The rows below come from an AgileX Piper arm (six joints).
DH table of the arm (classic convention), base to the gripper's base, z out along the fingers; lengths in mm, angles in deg. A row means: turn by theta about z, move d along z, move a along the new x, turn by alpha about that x. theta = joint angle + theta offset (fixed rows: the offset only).
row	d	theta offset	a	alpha
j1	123	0	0	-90
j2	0	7.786	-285.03	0
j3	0	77.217	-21.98	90
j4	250.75	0	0	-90
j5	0	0	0	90
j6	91	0	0	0
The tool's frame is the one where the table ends.
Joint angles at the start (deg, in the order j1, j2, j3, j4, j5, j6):
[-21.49, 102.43, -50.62, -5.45, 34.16, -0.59]
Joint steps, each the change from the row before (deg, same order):
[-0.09, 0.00, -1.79, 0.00, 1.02, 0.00]
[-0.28, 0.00, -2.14, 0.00, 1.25, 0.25]
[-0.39, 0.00, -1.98, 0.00, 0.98, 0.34]
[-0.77, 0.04, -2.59, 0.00, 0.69, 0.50]
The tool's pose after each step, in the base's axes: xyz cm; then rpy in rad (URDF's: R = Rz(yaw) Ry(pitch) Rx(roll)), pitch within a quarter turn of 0, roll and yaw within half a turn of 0. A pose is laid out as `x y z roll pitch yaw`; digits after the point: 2 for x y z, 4 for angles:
28.36 -11.75 13.91 -3.0717 0.1676 2.8542
28.97 -12.18 14.67 -3.0696 0.1834 2.8439
29.51 -12.64 15.40 -3.0683 0.2012 2.8303
30.20 -13.41 16.38 -3.0670 0.2342 2.8078

